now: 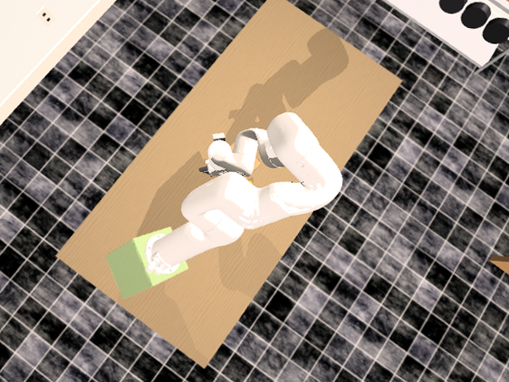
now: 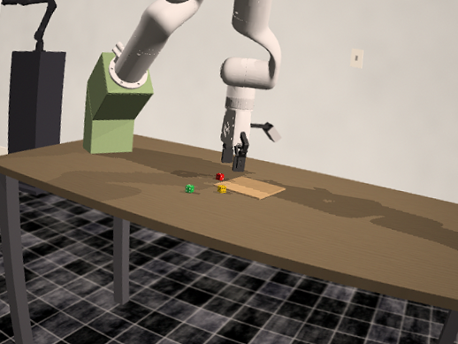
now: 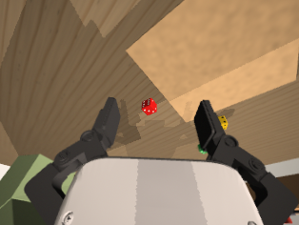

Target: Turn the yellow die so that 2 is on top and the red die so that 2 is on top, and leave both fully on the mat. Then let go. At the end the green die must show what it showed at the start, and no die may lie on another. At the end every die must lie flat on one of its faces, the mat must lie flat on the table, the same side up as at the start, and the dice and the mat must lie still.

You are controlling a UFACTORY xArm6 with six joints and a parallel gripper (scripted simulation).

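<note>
Right now my hand is 30 mm past the red die, 10 mm to the left of it and 40 mm above it. The rest, counted from my hand: green die: 50 mm behind, 170 mm to the right, 40 mm below; then tan mat: 60 mm ahead, 30 mm to the right, 50 mm below; then yellow die: 10 mm ahead, 120 mm to the right, 40 mm below.
</note>
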